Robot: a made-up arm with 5 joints.
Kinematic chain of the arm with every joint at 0, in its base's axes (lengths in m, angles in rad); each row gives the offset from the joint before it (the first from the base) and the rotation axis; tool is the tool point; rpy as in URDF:
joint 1: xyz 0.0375 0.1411 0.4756 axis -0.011 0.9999 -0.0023
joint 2: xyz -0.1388 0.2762 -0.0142 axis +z
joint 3: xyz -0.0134 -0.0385 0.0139 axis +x
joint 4: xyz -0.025 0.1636 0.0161 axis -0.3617 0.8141 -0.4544
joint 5: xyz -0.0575 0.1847 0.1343 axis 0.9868 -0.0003 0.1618
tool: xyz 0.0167 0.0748 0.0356 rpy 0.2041 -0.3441 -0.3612
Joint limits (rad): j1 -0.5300..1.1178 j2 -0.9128..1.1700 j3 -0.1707..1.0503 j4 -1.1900..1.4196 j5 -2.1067..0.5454
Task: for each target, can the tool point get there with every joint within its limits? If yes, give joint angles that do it. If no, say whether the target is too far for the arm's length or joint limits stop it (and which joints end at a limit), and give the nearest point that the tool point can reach.
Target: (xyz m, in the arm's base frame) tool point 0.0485 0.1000 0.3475
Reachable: no: joint limits stop it (at a limit: joint 2, joint 3, joint 4, joint 5) | nearest point 0.0548 0.4612 0.2212 | short by 0.383 m
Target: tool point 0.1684 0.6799 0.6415
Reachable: yes | joints -0.0439 -0.5105 0.3108 0.9287 -0.1849
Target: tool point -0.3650 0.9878 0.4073
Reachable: no: too far | nearest point -0.2806 0.8025 0.4216 | short by 0.204 m
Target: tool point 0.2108 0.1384 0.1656
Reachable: no: joint limits stop it (at a limit: joint 2, joint 3, joint 4, joint 5) | nearest point 0.1581 0.4624 0.2527 | short by 0.340 m
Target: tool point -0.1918 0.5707 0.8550
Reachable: yes | joints 0.7725 1.0004 0.1418 0.2157 -1.6670
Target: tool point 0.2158 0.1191 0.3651
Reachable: no: joint limits stop it (at a limit: joint 1, joint 2, joint 4, joint 5) | nearest point 0.3440 0.4034 0.4566 | short by 0.325 m
